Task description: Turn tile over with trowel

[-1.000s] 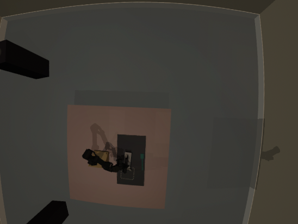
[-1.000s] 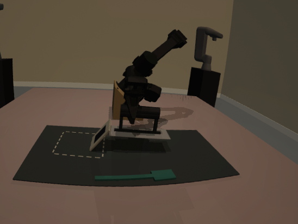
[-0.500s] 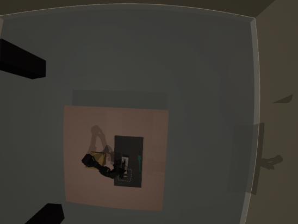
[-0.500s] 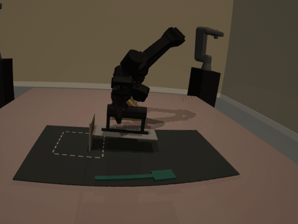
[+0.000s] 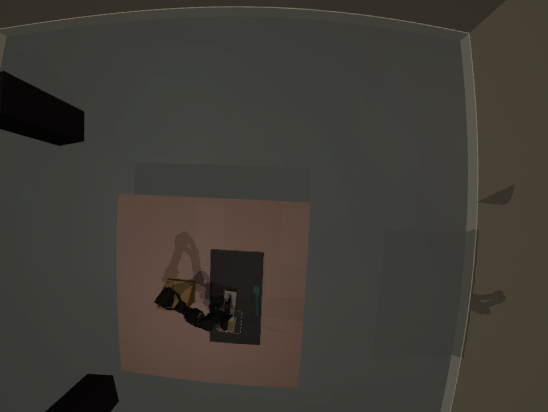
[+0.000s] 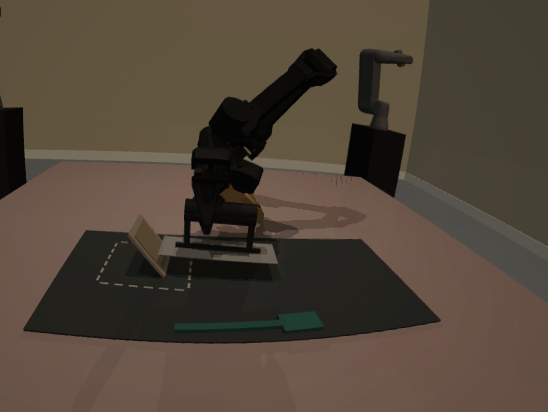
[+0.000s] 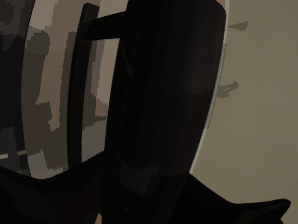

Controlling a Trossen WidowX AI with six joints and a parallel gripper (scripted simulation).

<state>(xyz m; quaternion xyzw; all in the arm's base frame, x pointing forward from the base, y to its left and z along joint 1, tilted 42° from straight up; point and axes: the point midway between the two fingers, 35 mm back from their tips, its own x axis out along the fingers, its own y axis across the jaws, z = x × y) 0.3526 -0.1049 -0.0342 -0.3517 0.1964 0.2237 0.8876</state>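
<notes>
Right now my gripper tip is 2 cm short of the dark mat, 5 cm to the right of it and 10 cm above it. The rest, counted from my gripper tip: tile: 4 cm behind, 9 cm to the right, 5 cm below; green trowel: 16 cm ahead, 6 cm to the left, 8 cm below.
</notes>
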